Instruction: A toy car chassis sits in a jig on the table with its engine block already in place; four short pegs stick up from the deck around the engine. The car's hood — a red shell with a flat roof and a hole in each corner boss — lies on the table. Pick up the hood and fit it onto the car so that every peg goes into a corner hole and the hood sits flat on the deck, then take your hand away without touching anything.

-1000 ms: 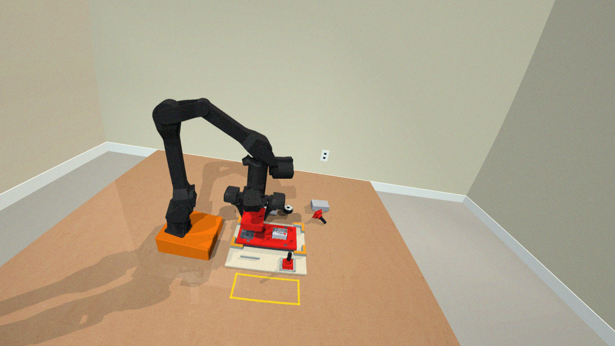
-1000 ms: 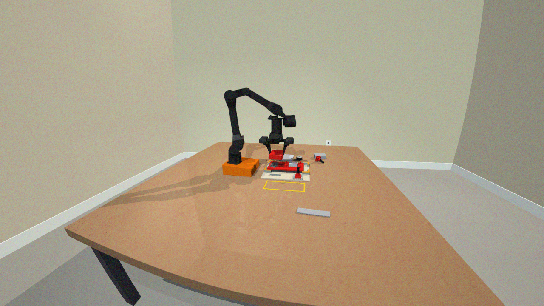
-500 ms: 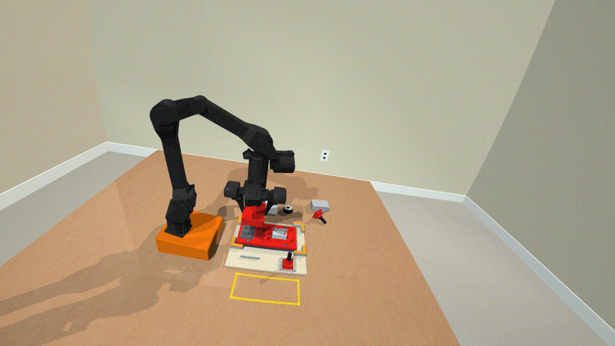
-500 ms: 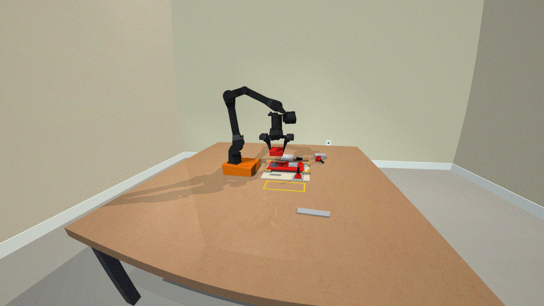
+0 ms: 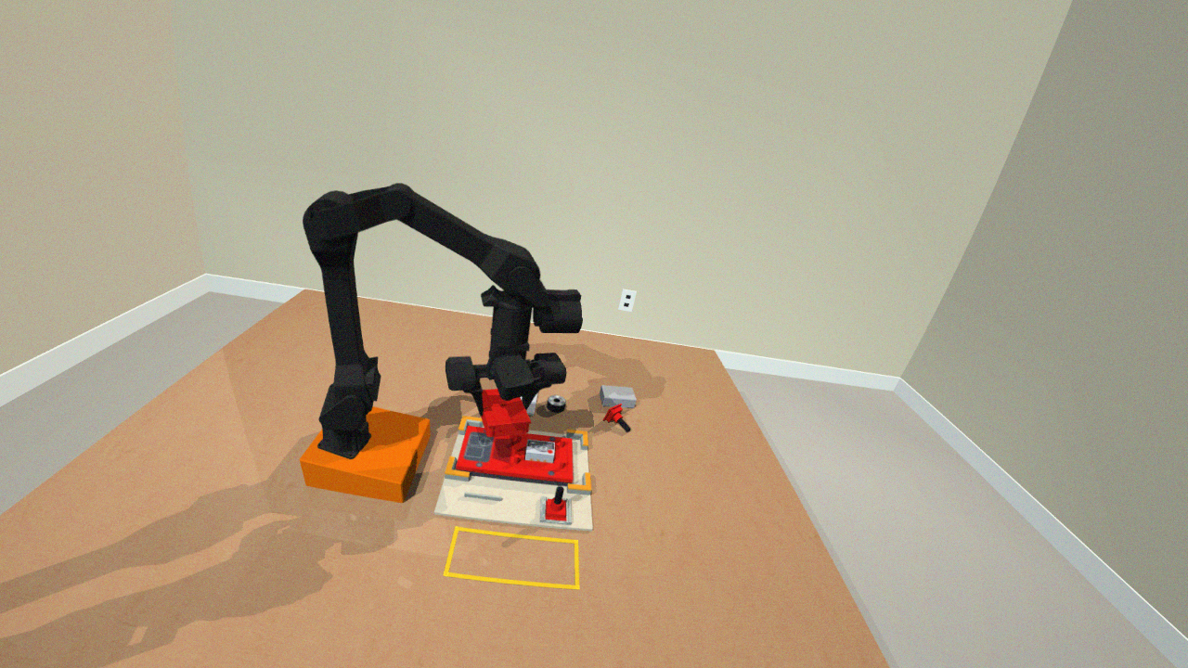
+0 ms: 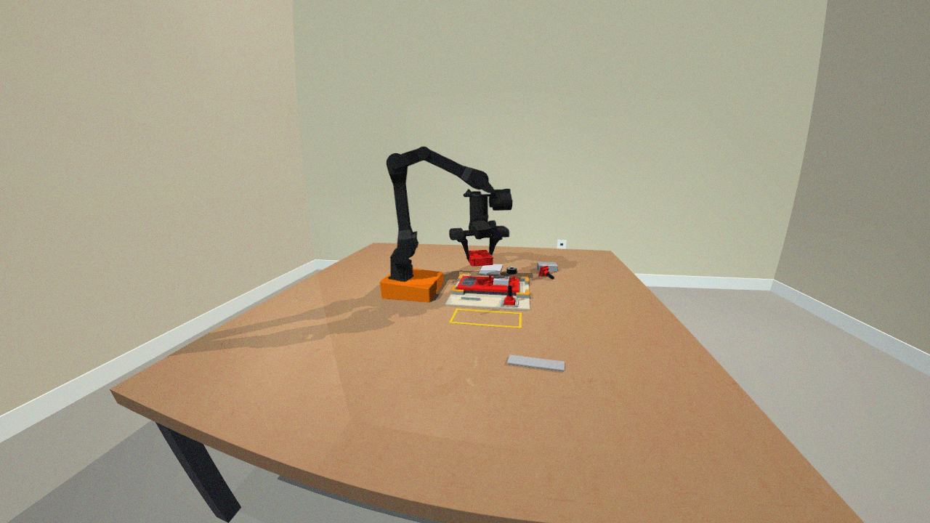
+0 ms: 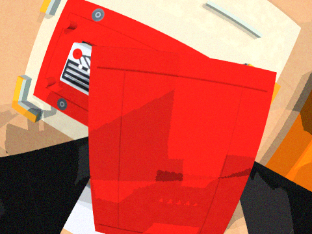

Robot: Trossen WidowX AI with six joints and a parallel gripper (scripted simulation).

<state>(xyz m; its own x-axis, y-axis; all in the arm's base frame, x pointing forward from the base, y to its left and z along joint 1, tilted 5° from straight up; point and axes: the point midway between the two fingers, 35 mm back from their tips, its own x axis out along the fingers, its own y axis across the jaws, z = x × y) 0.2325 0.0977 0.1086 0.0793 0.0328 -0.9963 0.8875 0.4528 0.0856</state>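
My gripper tip is now 8 cm above the grey engine block, 7 cm short of it and 1 cm to the right of it. Round my gripper tip: black wheel (19 cm to the left, 10 cm below, 8 cm ahead); then red hood (1 cm above); then cream jig (10 cm below, 5 cm ahead, 1 cm to the right).
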